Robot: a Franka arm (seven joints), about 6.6 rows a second.
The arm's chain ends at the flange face. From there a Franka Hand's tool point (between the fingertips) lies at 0.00 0.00 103.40 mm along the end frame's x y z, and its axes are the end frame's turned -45 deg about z.
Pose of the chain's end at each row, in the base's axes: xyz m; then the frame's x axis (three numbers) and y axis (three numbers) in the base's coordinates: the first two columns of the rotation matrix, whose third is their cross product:
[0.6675 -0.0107 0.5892 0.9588 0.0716 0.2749 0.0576 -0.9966 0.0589]
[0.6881 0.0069 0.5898 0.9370 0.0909 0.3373 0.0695 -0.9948 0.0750]
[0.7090 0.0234 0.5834 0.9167 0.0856 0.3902 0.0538 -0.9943 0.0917]
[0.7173 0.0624 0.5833 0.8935 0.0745 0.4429 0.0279 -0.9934 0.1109]
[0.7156 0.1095 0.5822 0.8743 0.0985 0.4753 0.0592 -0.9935 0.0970]
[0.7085 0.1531 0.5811 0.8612 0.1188 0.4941 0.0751 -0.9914 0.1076]
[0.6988 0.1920 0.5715 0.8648 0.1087 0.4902 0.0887 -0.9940 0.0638]
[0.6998 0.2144 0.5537 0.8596 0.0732 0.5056 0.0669 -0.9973 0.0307]
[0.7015 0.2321 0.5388 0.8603 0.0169 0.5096 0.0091 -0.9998 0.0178]
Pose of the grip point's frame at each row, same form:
[0.6963 -0.0149 0.4900 0.6372 0.7553 0.1527 0.7187 -0.6541 0.2360]
[0.7235 0.0021 0.4928 0.6134 0.7677 0.1855 0.7117 -0.6392 0.2915]
[0.7499 0.0169 0.4887 0.6102 0.7636 0.2111 0.6862 -0.6425 0.3408]
[0.7636 0.0534 0.4913 0.6121 0.7551 0.2348 0.6515 -0.6498 0.3916]
[0.7654 0.1036 0.4918 0.5764 0.7722 0.2675 0.6601 -0.6329 0.4047]
[0.7605 0.1474 0.4919 0.5559 0.7850 0.2733 0.6621 -0.6170 0.4255]
[0.7499 0.1908 0.4816 0.5488 0.7797 0.3015 0.6742 -0.6260 0.3917]
[0.7522 0.2152 0.4646 0.5605 0.7570 0.3358 0.6551 -0.6534 0.3792]
[0.7542 0.2310 0.4498 0.6019 0.7189 0.3478 0.6148 -0.6950 0.3729]

